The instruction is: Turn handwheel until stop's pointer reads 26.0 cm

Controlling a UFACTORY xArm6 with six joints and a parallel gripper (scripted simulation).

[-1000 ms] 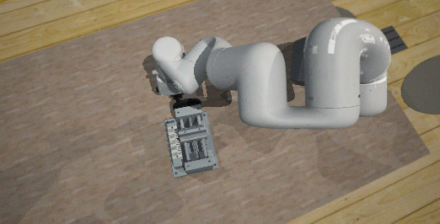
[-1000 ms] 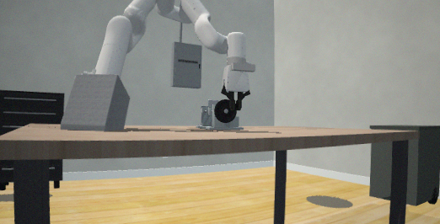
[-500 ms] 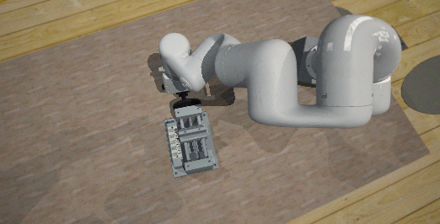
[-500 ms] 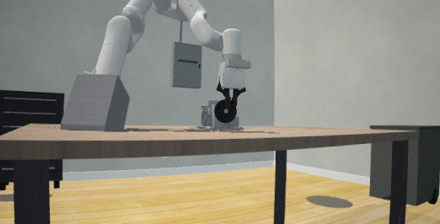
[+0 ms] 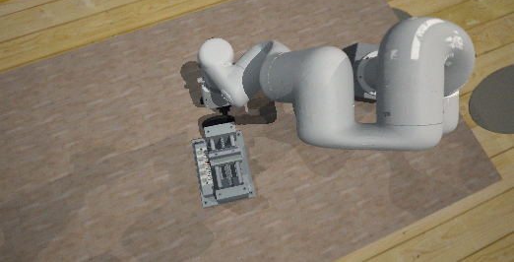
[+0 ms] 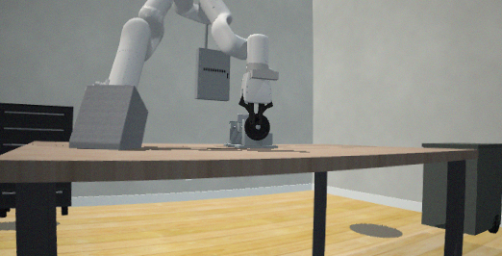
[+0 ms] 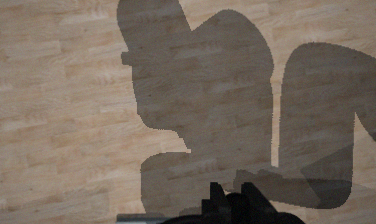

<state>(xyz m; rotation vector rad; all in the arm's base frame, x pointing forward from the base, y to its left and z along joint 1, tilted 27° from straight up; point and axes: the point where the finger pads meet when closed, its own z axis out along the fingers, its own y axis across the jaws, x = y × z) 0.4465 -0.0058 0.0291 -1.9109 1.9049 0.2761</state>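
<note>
The handwheel is 2 cm to the left of my hand and 1 cm below it. Round my hand: stop carriage (3 cm ahead, 14 cm to the left, 1 cm below).
</note>
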